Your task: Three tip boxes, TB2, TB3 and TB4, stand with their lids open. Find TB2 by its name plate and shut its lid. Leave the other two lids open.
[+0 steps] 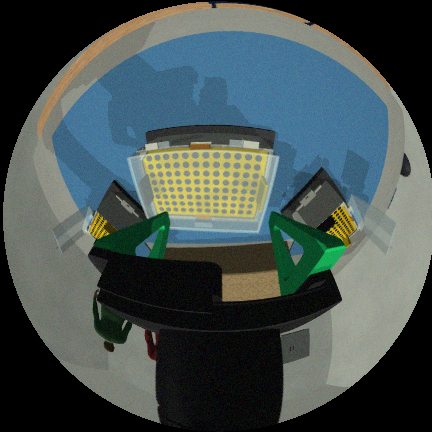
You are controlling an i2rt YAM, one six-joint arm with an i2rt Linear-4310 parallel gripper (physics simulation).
In view: the gripper (218, 216), a clear lid (205, 187), a clear lid (378, 227), a blue mat (323, 115) and a tip box (117, 207).
